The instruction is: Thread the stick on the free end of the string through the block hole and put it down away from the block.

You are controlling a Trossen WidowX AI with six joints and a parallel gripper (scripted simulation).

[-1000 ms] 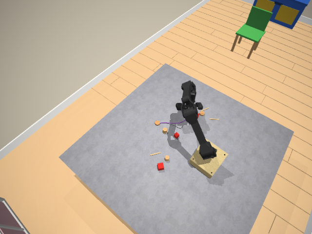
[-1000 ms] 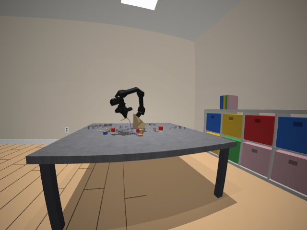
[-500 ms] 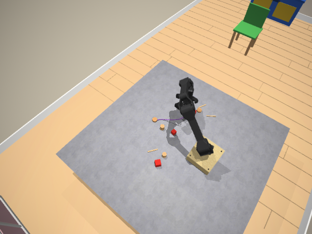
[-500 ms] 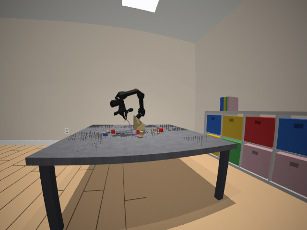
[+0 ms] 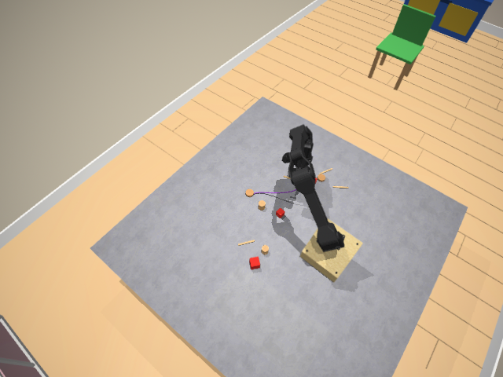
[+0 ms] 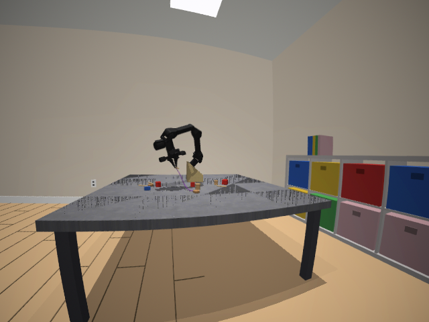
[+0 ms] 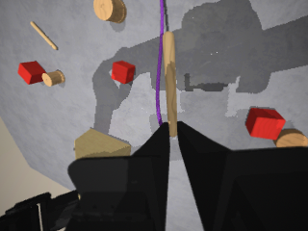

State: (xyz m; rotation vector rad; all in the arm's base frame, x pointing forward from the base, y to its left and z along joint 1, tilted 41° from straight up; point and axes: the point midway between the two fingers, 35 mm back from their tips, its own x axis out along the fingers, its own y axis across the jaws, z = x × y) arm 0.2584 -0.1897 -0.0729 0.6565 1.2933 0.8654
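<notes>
My gripper tip is 20 mm short of the stick on the string. Round my gripper tip: blue piece (70 mm ahead, 190 mm to the right, 130 mm below); then wooden cylinder (110 mm ahead, 130 mm to the left, 120 mm below); then red wooden block (10 mm ahead, 120 mm to the left, 120 mm below).
</notes>
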